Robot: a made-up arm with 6 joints.
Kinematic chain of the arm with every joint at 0, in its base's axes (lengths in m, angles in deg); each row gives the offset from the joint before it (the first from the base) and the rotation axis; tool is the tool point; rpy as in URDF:
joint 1: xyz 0 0 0.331 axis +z
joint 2: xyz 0 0 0 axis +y
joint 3: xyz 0.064 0 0.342 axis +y
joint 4: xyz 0.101 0 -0.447 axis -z
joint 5: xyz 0 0 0 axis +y
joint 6: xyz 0.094 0 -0.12 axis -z
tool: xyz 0 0 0 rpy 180 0 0
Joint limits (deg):
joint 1: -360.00..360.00
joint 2: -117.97..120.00
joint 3: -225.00..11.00
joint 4: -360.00..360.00
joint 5: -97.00..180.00
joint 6: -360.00..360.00
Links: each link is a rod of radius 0.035 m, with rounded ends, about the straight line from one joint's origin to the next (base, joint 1, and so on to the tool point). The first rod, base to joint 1, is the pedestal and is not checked.
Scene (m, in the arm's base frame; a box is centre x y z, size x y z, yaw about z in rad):
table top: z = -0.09
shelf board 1: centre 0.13 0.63 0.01 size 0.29 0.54 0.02 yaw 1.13
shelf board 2: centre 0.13 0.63 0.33 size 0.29 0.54 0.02 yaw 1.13
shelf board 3: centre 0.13 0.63 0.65 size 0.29 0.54 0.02 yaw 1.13
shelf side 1: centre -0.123 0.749 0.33 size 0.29 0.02 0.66 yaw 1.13
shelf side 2: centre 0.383 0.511 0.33 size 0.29 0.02 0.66 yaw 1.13
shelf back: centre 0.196 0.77 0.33 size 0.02 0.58 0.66 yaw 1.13
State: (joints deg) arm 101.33 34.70 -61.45 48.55 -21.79 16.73
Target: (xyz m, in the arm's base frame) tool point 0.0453 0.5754 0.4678
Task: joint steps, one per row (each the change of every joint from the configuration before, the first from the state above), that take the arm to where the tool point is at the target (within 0.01 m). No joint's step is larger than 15 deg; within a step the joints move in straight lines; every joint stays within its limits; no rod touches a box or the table.
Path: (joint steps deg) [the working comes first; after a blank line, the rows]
Joints at the target: 97.42 2.77 -49.47 54.71 -35.24 16.73
Straight joint move there: touches shelf board 2.

1: 7.19 -6.65 11.50 1.89 -2.90 0.00
2: 7.18 -6.65 11.50 1.90 -2.90 0.00
3: 7.19 -6.66 11.50 1.89 -2.90 0.00
4: -3.54 -10.85 0.38 2.05 -6.04 0.00
5: -3.54 -10.85 0.38 2.05 -6.03 0.00
6: -3.54 -10.85 0.38 2.04 -6.03 0.00
7: -7.43 10.29 -11.83 -2.83 6.67 0.00
8: -7.42 10.29 -11.83 -2.83 6.68 0.00

